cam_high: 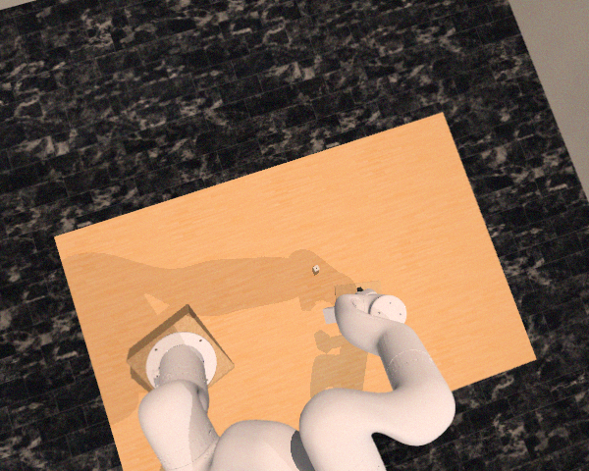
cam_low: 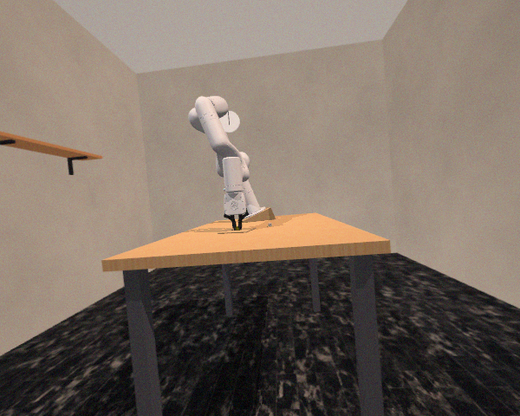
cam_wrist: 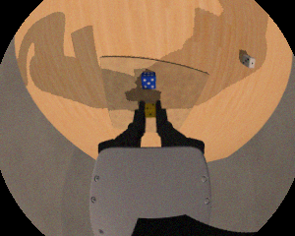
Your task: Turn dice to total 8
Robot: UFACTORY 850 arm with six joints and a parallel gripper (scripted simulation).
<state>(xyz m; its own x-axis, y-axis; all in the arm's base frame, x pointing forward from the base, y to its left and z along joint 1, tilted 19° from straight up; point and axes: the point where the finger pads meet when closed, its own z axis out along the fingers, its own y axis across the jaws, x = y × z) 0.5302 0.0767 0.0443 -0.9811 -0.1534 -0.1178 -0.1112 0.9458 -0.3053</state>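
The yellow die lies 10 mm below my hand. Also, from my hand: white die (140 mm to the left, 110 mm behind, 20 mm below); tan mat (20 mm below); blue die (50 mm behind, 10 mm to the right, 10 mm below).
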